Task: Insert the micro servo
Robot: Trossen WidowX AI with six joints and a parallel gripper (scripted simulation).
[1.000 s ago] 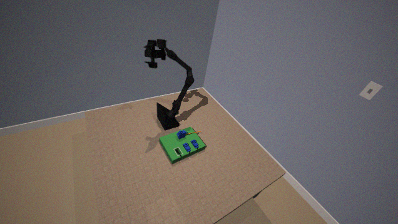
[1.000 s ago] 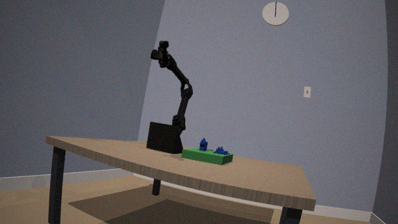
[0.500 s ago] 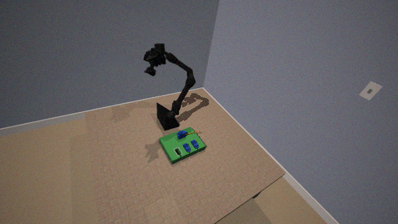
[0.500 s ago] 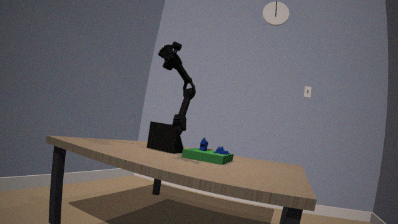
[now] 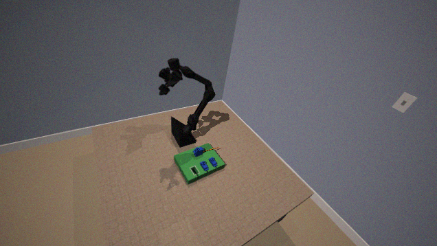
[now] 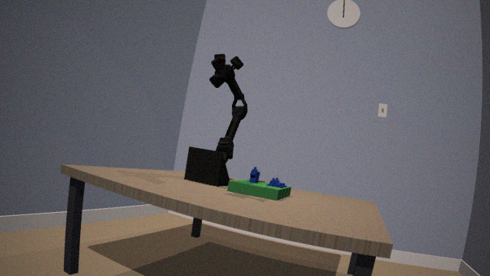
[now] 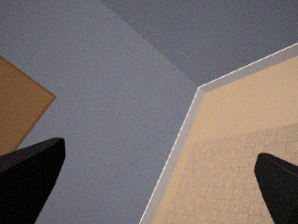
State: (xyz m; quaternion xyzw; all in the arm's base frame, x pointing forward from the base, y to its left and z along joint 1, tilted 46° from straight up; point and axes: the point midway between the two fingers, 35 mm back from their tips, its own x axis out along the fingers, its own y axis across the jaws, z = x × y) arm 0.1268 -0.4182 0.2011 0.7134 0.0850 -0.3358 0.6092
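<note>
The green deck lies 11 cm ahead of my gripper tip, 20 cm to the left of it and 54 cm below it.
</note>
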